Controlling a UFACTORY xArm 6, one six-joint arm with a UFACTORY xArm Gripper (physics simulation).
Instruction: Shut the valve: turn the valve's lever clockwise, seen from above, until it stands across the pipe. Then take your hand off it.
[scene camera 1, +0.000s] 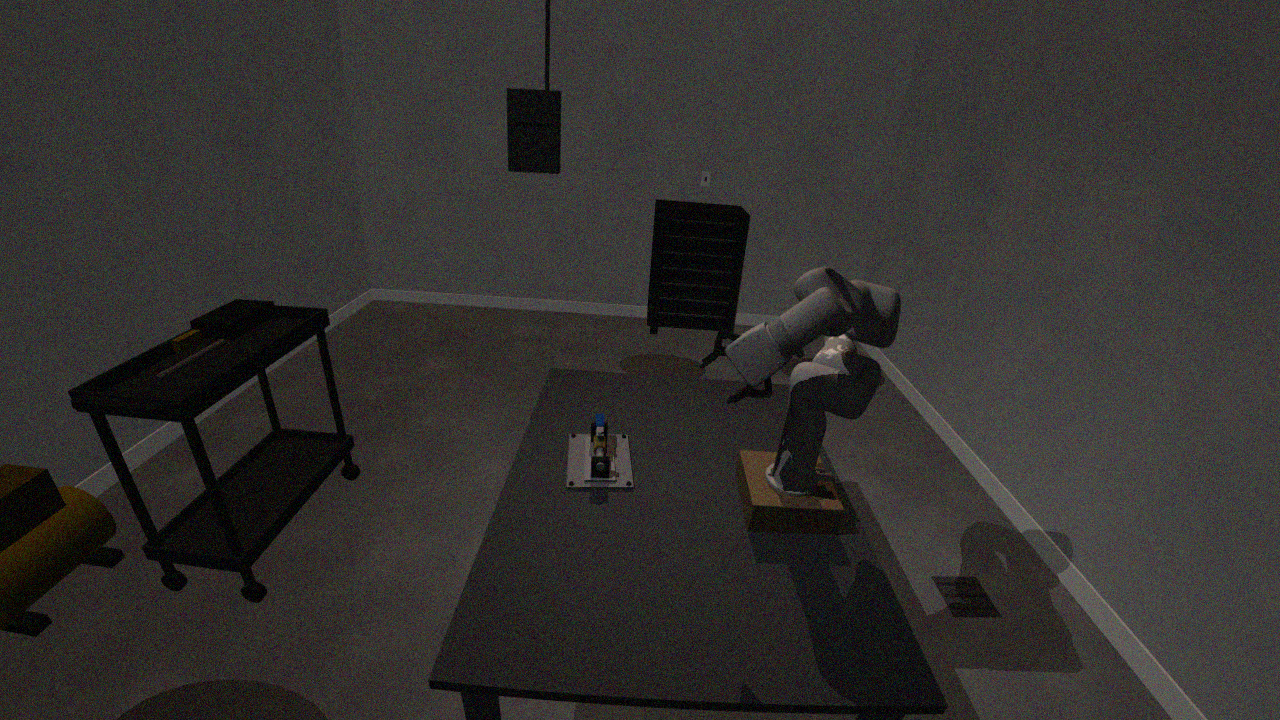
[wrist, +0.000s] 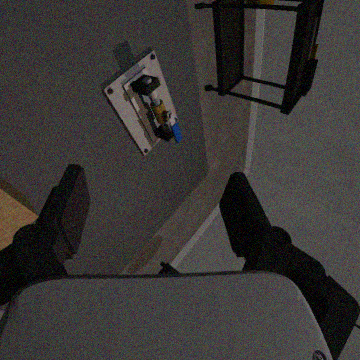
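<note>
The valve (scene camera 1: 599, 444) (wrist: 159, 111) has a brass-coloured body on a short pipe between two dark brackets. It is mounted on a pale plate (scene camera 1: 575, 465) (wrist: 121, 102) on the table. The blue end of its lever (scene camera 1: 600, 419) (wrist: 177, 132) shows past one bracket, so the lever seems to lie roughly along the pipe; the rest of it is hard to make out. My gripper (scene camera 1: 717, 382) (wrist: 158, 185) is open with its fingers wide apart. It is in the air above the table, well to the right of the valve in the scene view and touching nothing.
The arm's base stands on a wooden block (scene camera 1: 796, 523) (wrist: 14, 215) on the dark table (scene camera 1: 626, 591) (wrist: 50, 100). A dark cart (scene camera 1: 204, 465) (wrist: 252, 97) stands beyond the table's left side. A dark cabinet (scene camera 1: 698, 264) stands behind, and a dark box (scene camera 1: 534, 130) hangs overhead.
</note>
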